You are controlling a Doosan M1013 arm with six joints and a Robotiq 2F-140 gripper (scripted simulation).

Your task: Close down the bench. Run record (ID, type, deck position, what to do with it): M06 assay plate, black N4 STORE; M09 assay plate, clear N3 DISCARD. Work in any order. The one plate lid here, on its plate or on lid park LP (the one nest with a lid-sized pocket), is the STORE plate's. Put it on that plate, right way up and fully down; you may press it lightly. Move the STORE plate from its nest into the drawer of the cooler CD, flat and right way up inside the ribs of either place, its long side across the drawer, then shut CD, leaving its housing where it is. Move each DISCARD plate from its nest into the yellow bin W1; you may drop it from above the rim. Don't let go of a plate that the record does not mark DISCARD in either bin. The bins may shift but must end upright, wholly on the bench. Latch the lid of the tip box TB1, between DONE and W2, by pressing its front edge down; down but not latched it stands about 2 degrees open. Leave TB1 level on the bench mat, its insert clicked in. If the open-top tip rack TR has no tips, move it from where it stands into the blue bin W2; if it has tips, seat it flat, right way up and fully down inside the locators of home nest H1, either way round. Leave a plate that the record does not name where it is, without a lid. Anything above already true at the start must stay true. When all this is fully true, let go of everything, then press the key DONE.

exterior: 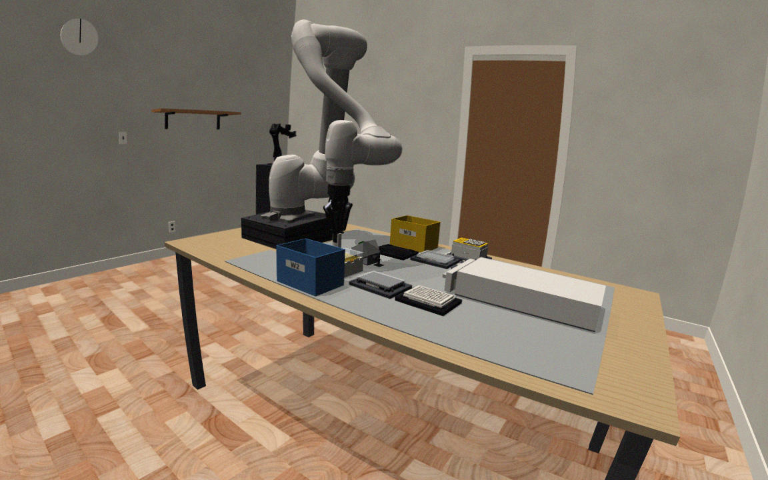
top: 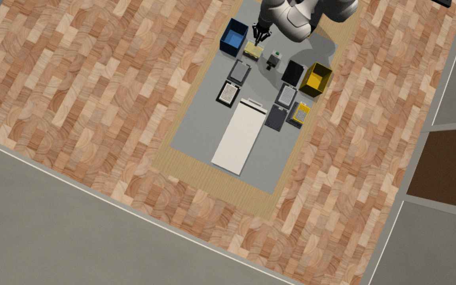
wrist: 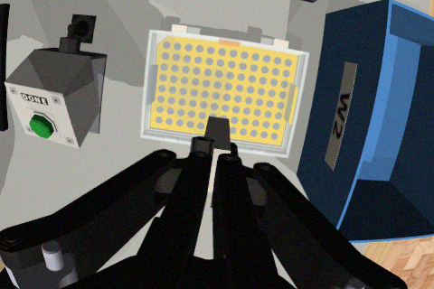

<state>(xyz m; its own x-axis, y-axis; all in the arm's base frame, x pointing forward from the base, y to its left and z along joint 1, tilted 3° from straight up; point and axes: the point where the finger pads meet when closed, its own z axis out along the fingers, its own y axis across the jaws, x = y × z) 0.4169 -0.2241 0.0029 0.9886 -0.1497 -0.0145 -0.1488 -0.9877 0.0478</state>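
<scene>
Now: hand 3 cm short of the insert and 5 cm above it. Also, from my hand: grey plate lid: 20 cm ahead, 5 cm to the right, 8 cm below; then blue bin W2: 1 cm ahead, 16 cm to the right, 6 cm below; then done key box: 2 cm ahead, 16 cm to the left, 5 cm below.
</scene>
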